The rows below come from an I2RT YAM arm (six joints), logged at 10 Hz.
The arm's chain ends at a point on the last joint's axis. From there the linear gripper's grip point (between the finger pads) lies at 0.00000 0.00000 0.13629 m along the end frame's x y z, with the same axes.
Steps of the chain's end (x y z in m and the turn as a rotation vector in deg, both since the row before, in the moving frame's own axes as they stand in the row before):
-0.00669, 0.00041, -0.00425, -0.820, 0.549, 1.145
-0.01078, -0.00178, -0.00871, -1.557, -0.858, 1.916
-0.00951, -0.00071, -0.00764, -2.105, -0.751, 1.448
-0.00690, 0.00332, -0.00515, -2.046, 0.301, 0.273
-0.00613, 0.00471, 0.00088, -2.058, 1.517, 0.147
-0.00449, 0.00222, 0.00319, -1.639, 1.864, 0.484
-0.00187, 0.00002, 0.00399, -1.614, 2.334, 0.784
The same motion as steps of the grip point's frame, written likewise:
-0.00540, 0.00237, -0.00427, -0.820, 0.549, 1.145
-0.01288, 0.00189, -0.00878, -1.557, -0.858, 1.916
-0.01136, 0.00427, -0.00774, -2.105, -0.751, 1.448
-0.00620, 0.00819, -0.00524, -2.046, 0.301, 0.273
-0.00253, 0.00961, 0.00074, -2.058, 1.517, 0.147
-0.00007, 0.00614, 0.00306, -1.639, 1.864, 0.484
0.00365, 0.00390, 0.00382, -1.614, 2.334, 0.784

